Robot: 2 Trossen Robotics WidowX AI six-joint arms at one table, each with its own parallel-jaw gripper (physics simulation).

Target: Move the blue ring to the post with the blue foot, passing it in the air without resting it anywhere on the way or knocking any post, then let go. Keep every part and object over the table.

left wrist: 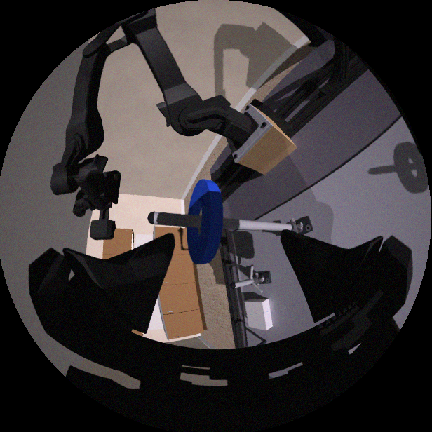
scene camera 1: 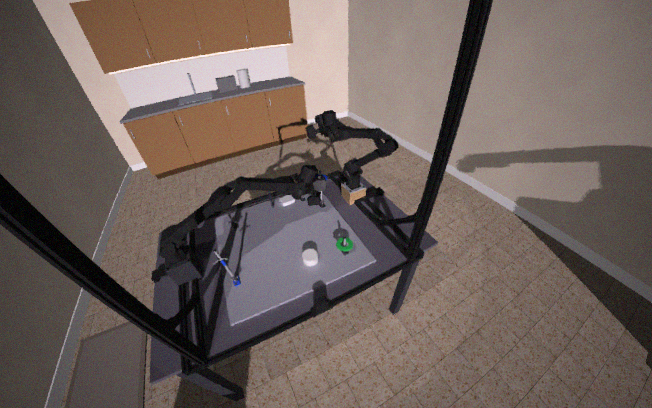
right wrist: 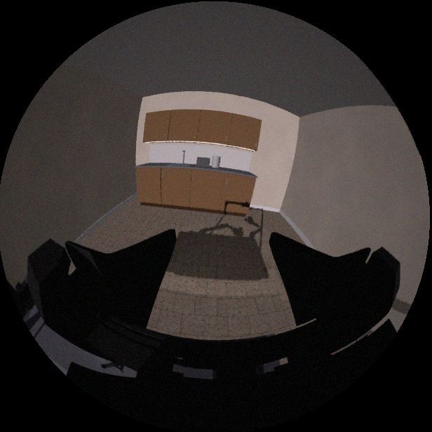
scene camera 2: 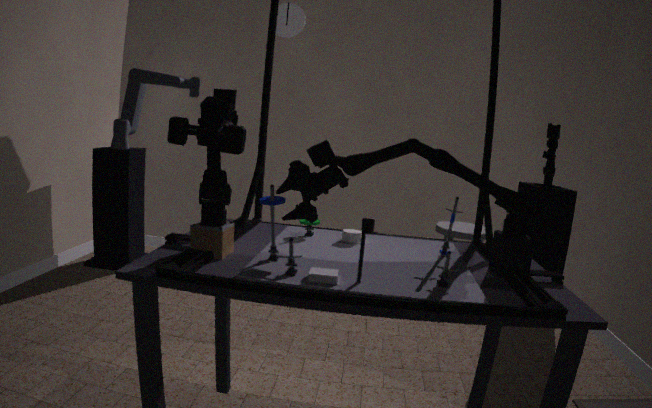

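Pixels of known places: left gripper, fingertip midpoint: [scene camera 2: 279,206]; right gripper, fingertip midpoint: [scene camera 1: 317,125] [scene camera 2: 190,140]; left arm's base at its link origin: [scene camera 1: 177,257] [scene camera 2: 514,235]; right arm's base at its link origin: [scene camera 1: 353,185] [scene camera 2: 212,224].
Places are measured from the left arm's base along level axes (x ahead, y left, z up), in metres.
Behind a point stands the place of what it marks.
The blue ring [scene camera 1: 325,177] @[x 0.741, y 0.066, z 0.060 m] [scene camera 2: 272,200] @[x 0.715, y 0.112, z 0.059 m] [left wrist: 214,227] sits around the upper part of a tall grey post [scene camera 2: 273,230] @[x 0.713, y 0.078, z -0.027 m] [left wrist: 265,225]. My left gripper [scene camera 2: 281,205] @[x 0.701, y 0.068, z 0.039 m] [left wrist: 229,237] is open and empty. It is close to the ring, with its fingertips spread along the direction of the post. The post with the blue foot [scene camera 1: 230,271] @[x 0.177, y -0.147, z -0.041 m] [scene camera 2: 451,221] @[x 0.173, y -0.133, z 0.002 m] stands at the lower left in scene camera 1 and carries a blue band and thin crosspieces near its top. My right gripper [scene camera 2: 206,135] [right wrist: 224,236] is open and empty, high up and facing the kitchen side.
A green ring [scene camera 1: 340,249] @[x 0.605, y -0.273, z -0.061 m] [scene camera 2: 310,222] is on a short post. A white round block [scene camera 1: 310,257] @[x 0.484, y -0.230, z -0.075 m] [scene camera 2: 352,236] @[x 0.487, y -0.185, z -0.086 m], a white box [scene camera 1: 287,200] @[x 0.560, y 0.189, z -0.090 m] [scene camera 2: 323,276] @[x 0.564, y 0.231, z -0.093 m] [left wrist: 260,312] and a bare short post [scene camera 2: 291,255] @[x 0.649, y 0.178, z -0.063 m] stand on the mat. A dark pole [scene camera 2: 361,252] @[x 0.477, y 0.209, z -0.031 m] rises near the table edge in scene camera 2.
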